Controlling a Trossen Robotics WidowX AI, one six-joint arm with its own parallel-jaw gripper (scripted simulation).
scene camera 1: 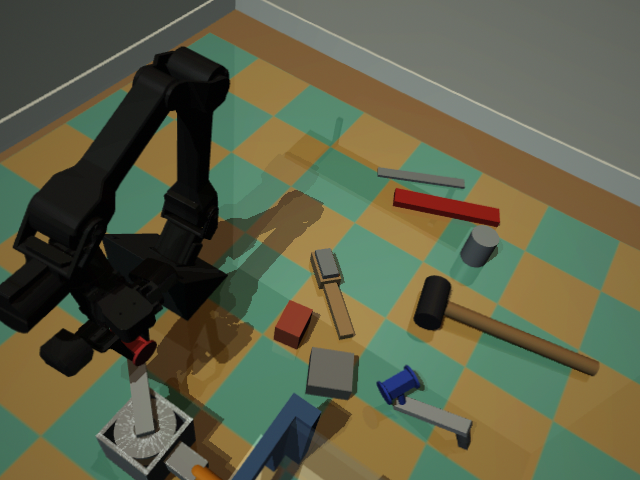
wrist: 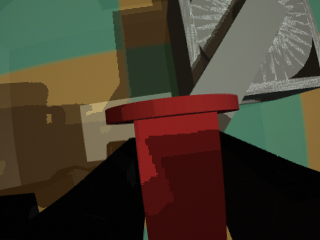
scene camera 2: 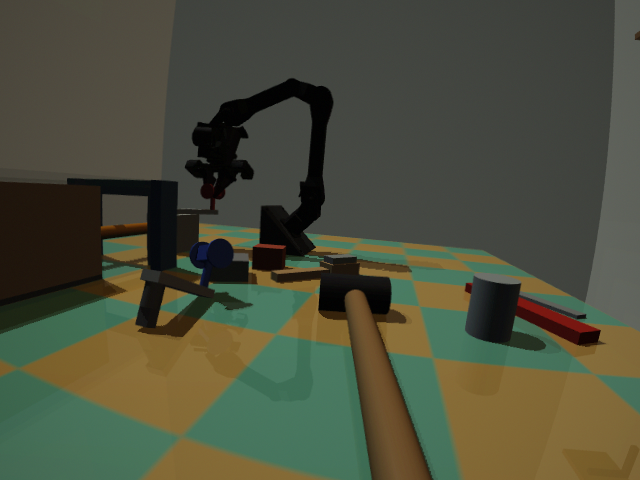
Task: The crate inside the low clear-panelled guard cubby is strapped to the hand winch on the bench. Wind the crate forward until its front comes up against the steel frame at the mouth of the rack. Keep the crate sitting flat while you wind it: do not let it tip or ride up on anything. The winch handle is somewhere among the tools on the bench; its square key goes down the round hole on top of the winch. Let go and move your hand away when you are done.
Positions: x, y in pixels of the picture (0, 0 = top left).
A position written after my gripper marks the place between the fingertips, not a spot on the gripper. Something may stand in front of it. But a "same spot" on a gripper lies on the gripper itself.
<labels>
my gripper: scene camera 1; wrist 173, 145; scene camera 2
grey block: scene camera 1 330, 373; scene camera 2 238, 270; not seen in the wrist view (out of frame)
red bar: scene camera 1 460, 210; scene camera 2 576, 332; not seen in the wrist view (out of frame)
brush: scene camera 1; scene camera 2; not seen in the wrist view (out of frame)
same spot on my gripper: point(scene camera 1: 102, 340) = point(scene camera 2: 202, 167)
same spot on brush: point(scene camera 1: 328, 278) = point(scene camera 2: 326, 262)
</labels>
